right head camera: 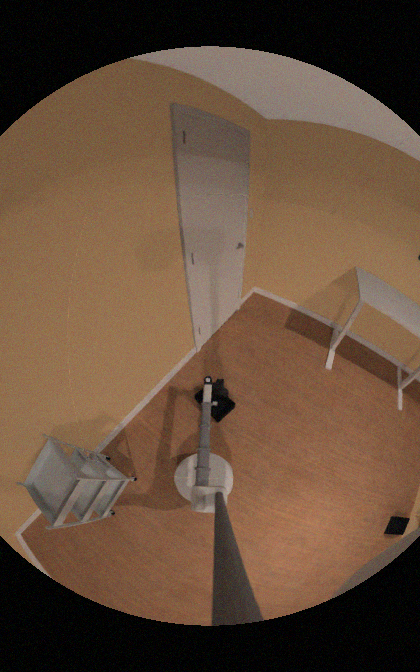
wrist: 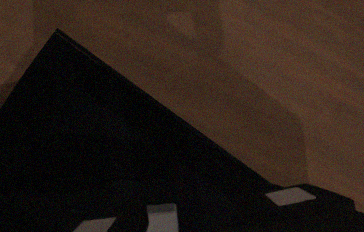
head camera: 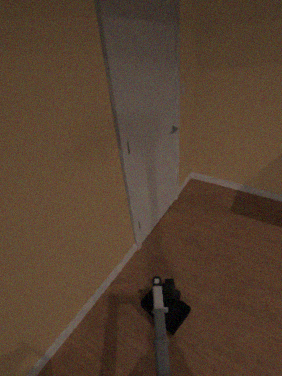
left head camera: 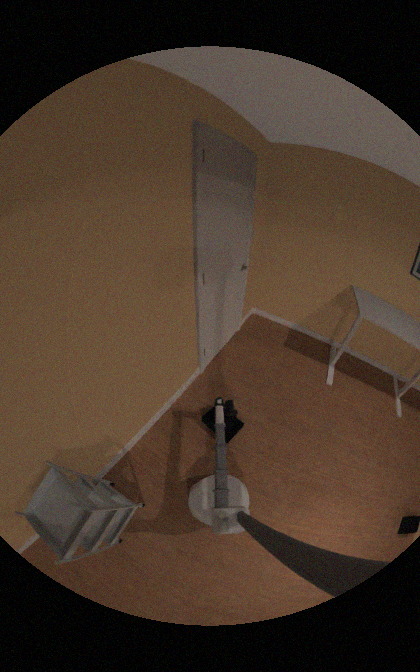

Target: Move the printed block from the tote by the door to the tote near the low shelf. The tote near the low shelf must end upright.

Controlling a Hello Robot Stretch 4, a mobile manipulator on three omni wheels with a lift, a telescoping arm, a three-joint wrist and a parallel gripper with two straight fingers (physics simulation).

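Frame: origin at the robot's base, x up, y right, z ahead, level; metres.
Seen in the pictures: gripper, fingertip midpoint: (wrist: 191, 200) (head camera: 170, 300) (left head camera: 226, 417).
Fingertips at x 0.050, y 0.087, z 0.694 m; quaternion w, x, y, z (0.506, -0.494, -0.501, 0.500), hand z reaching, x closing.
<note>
Pixels of each thing's middle, then the offset from my fingertips to it. "spot": a spot on its surface instead. Level surfaces: height alone.
- small light grey printed block at the middle of its body: (wrist: 158, 223) dx -0.060, dy -0.039, dz -0.040 m
- white door at a spot on its surface: (head camera: 147, 120) spot: dx +1.048, dy -0.064, dz +0.810 m
- white table at its surface level: dx +0.872 m
The black tote by the door (head camera: 179, 316) (left head camera: 233, 425) (right head camera: 225, 404) (wrist: 110, 120) stands on the floor below my arm. The small light grey printed block (wrist: 162, 219) (right head camera: 214, 403) is inside it, cut off by the bottom edge of the wrist view. My gripper (wrist: 191, 200) is open, its two light finger pads wide apart at the bottom of the wrist view. The block shows between them, nearer the left pad, and is not gripped. Its height gap to the fingers is hard to tell. A second black tote (left head camera: 410, 524) (right head camera: 396, 525) is at the far right.
The white door (head camera: 147, 120) (left head camera: 222, 250) (right head camera: 215, 225) is beyond the first tote, beside a room corner. A grey tiered cart (left head camera: 57, 507) (right head camera: 50, 482) stands left by the wall. A white table (left head camera: 382, 317) (right head camera: 385, 300) stands at the right wall.
</note>
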